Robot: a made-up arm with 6 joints. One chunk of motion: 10 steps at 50 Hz.
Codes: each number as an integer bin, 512 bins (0 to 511) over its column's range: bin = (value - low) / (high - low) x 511, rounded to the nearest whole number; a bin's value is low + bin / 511 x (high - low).
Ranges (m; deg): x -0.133..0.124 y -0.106..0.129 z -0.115..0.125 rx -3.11..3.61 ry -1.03..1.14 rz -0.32..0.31
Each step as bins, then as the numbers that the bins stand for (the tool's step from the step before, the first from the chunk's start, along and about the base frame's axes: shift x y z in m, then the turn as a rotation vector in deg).
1 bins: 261 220 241 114 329 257
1 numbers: -0.00173 -0.00483 -0.00181 -1.611 0.367 -0.003
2 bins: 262 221 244 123 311 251
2 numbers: -0.00123 -0.00437 -0.00040 -1.492 0.291 -0.011
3 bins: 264 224 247 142 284 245
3 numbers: -0.00023 -0.00299 0.00101 -1.243 0.176 -0.018
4 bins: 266 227 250 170 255 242
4 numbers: 0.00078 -0.00161 0.00242 -0.874 0.053 -0.022
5 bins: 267 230 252 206 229 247
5 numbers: 0.00128 -0.00023 0.00336 -0.401 -0.058 -0.015
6 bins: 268 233 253 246 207 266
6 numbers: 0.00179 0.00115 0.00383 0.125 -0.151 0.008
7 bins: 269 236 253 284 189 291
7 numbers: 0.00229 0.00253 0.00383 0.625 -0.227 0.039
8 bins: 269 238 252 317 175 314
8 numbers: 0.00229 0.00345 0.00336 1.059 -0.287 0.067
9 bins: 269 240 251 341 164 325
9 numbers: 0.00229 0.00437 0.00289 1.374 -0.334 0.081
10 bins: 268 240 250 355 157 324
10 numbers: 0.00179 0.00437 0.00242 1.558 -0.363 0.079
